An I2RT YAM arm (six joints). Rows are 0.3 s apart.
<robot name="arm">
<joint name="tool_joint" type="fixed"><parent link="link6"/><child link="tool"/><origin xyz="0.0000 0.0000 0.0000" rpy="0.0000 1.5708 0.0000"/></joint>
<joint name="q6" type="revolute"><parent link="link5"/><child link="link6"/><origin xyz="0.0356 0.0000 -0.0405" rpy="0.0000 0.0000 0.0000"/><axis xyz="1 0 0"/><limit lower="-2.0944" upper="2.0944"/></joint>
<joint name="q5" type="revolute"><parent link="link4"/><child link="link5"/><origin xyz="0.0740 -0.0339 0.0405" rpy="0.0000 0.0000 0.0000"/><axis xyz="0 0 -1"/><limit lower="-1.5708" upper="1.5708"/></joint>
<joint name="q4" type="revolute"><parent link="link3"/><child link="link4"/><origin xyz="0.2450 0.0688 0.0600" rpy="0.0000 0.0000 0.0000"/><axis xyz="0 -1 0"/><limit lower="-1.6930" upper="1.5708"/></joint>
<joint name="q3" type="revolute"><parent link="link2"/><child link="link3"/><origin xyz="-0.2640 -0.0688 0.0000" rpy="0.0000 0.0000 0.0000"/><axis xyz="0 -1 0"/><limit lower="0.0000" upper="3.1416"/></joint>
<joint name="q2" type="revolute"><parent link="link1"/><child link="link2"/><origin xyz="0.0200 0.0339 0.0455" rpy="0.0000 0.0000 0.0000"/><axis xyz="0 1 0"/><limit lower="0.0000" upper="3.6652"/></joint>
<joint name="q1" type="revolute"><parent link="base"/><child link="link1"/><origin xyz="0.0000 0.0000 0.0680" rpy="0.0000 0.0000 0.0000"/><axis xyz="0 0 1"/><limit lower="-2.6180" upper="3.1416"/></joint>
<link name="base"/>
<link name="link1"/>
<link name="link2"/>
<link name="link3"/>
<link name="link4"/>
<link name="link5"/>
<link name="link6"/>
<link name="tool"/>
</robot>
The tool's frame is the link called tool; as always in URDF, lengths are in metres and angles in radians.
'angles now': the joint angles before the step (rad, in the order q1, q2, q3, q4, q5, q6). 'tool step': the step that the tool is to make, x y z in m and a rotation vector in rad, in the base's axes. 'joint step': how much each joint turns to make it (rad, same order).
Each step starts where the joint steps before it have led.
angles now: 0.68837, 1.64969, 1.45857, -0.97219, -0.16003, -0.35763
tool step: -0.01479, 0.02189, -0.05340, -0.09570, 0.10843, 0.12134
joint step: 0.07592, 0.08203, -0.09879, 0.02899, -0.01526, -0.04349
